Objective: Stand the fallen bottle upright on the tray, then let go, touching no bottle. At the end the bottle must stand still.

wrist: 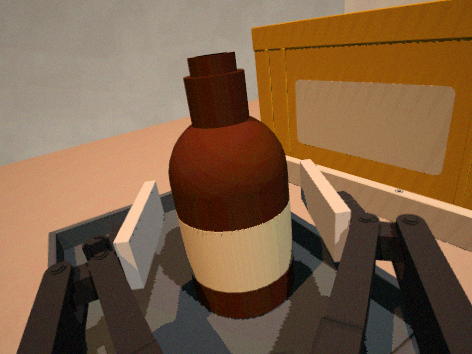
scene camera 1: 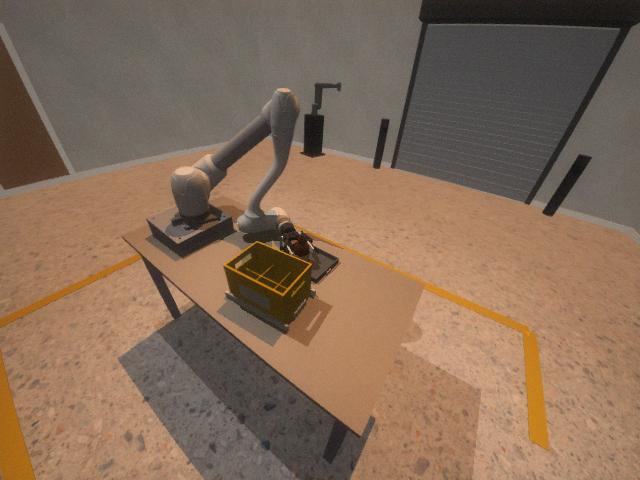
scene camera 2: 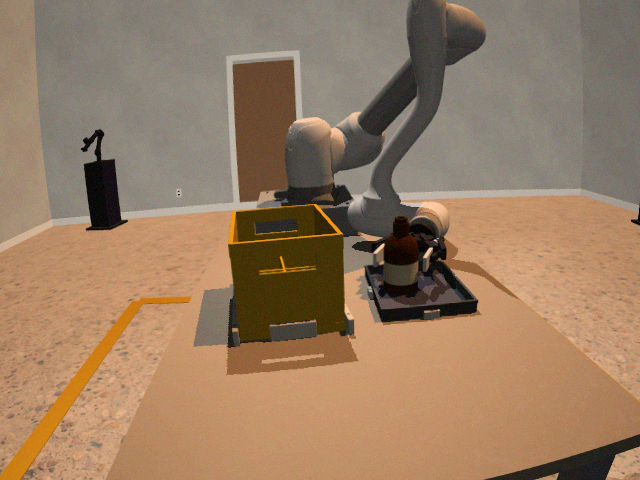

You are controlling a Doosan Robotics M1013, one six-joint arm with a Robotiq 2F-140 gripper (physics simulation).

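Places are measured from the arm's base along level axes (x ahead, y left, z up), in metres.
Pixels of known places: gripper, fingertip midpoint: (wrist: 230,189) (scene camera 1: 303,253) (scene camera 2: 399,262); arm's base at its link origin: (scene camera 1: 196,217) (scene camera 2: 312,198).
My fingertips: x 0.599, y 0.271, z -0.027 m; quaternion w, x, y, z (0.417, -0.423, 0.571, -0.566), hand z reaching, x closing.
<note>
For each thing: its middle in the pictures, then the offset to it from my fingertips. Level surfaces: height alone.
- brown bottle at the middle of its body: (wrist: 230,183) (scene camera 2: 401,253) (scene camera 1: 301,249) 0.013 m up, 0.016 m back, 0.004 m left
- dark tray at the middle of its body: (wrist: 196,277) (scene camera 2: 416,286) (scene camera 1: 307,259) 0.058 m down, 0.009 m back, 0.038 m left
- yellow crate at the middle of its body: (wrist: 406,97) (scene camera 2: 282,264) (scene camera 1: 269,281) 0.017 m up, 0.063 m ahead, 0.228 m right
- brown table at its surface level: 0.070 m down
The brown bottle (scene camera 1: 301,243) (scene camera 2: 400,273) (wrist: 230,170) with a cream label stands upright on the dark tray (scene camera 1: 324,264) (scene camera 2: 449,309) (wrist: 112,214). It looks slightly tilted in the wrist view, but upright in scene camera 2. My gripper (scene camera 1: 299,246) (scene camera 2: 403,256) (wrist: 230,189) is open around the bottle's body, one pale finger pad on each side. In the wrist view a gap shows between each pad and the bottle, so neither pad touches it. The bottle's base rests on the tray floor. No other bottle can be made out in these views.
A yellow crate (scene camera 1: 253,297) (scene camera 2: 289,294) (wrist: 360,62) with inner dividers stands beside the tray, within pale edge guides. It is close to the right finger in the wrist view. Both stand on the brown table (scene camera 1: 356,320) (scene camera 2: 392,392).
</note>
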